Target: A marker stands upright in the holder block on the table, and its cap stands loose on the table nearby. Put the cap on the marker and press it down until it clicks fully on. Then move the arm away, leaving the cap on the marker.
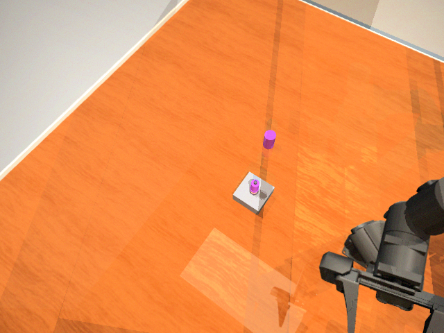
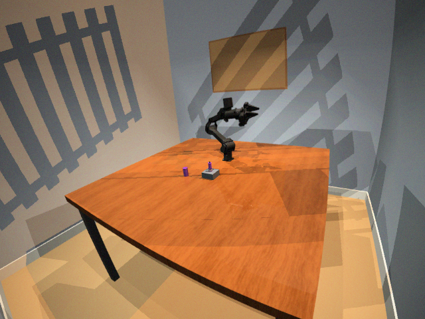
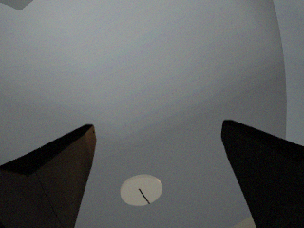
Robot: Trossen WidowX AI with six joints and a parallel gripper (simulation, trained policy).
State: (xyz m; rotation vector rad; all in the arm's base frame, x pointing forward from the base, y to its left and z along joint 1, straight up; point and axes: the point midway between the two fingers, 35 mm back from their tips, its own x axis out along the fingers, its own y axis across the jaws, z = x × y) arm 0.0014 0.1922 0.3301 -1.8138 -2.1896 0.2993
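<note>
Right now my gripper tip is 340 mm to the left of the purple cap, 330 mm short of it and 310 mm above it. Round my gripper tip: grey holder block (320 mm below, 280 mm ahead, 200 mm to the right); then purple marker (280 mm ahead, 260 mm below, 200 mm to the right).
</note>
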